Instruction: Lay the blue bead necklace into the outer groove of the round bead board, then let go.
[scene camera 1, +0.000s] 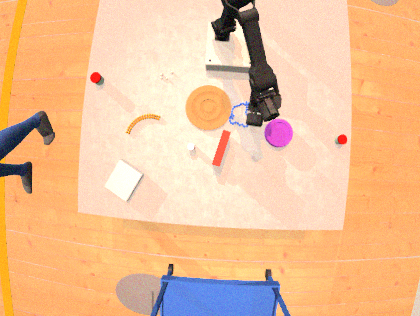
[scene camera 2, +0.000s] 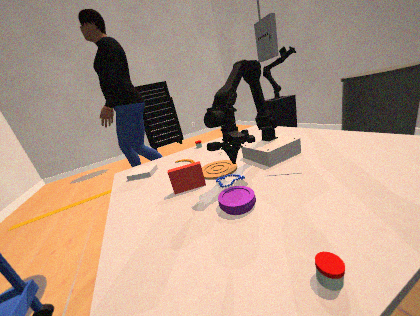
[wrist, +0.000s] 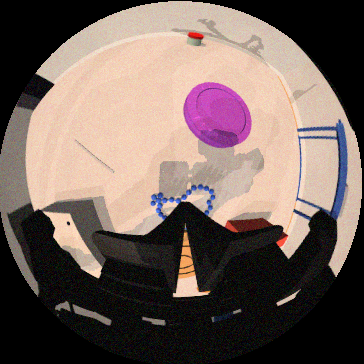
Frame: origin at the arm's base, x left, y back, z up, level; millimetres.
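Seen in the pictures: gripper, fingertip midpoint: (scene camera 1: 255, 108) (scene camera 2: 234, 164) (wrist: 184, 205); arm's base, link origin: (scene camera 1: 222, 34) (scene camera 2: 269, 139) (wrist: 68, 256).
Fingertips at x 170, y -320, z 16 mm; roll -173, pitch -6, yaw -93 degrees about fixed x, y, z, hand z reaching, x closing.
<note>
Offsets run from my fingertips to a thing's middle.
The blue bead necklace (scene camera 1: 232, 118) (scene camera 2: 221, 183) (wrist: 200, 187) lies in a crumpled loop on the table, just right of the round orange bead board @[dx -194, dy -2, dz -83 mm] (scene camera 1: 208, 107) (scene camera 2: 218, 168) (wrist: 185, 254). None of it lies on the board. My gripper (scene camera 1: 252, 118) (scene camera 2: 234, 161) (wrist: 184, 205) is shut with its fingertips together. It hangs a little above the table over the near side of the necklace. The fingers hide part of the loop in the wrist view.
A purple plate @[dx +126, dy -77, dz -70 mm] (scene camera 1: 278, 132) (scene camera 2: 237, 199) (wrist: 217, 113) sits right of the necklace. A red block @[dx -118, dy -177, dz -35 mm] (scene camera 1: 221, 148) (scene camera 2: 187, 177), a white ball @[dx -244, dy -184, dz -62 mm] (scene camera 1: 190, 146), an orange bead strand @[dx -482, dy -82, dz -84 mm] (scene camera 1: 142, 120) and a white box @[dx -532, dy -369, dz -73 mm] (scene camera 1: 123, 179) lie around. Red-capped cylinders @[dx -731, dy +84, dz -65 mm] (scene camera 1: 95, 77) @[dx +432, dy -64, dz -68 mm] (scene camera 1: 341, 139) mark the table's sides. A person (scene camera 2: 115, 81) stands nearby.
</note>
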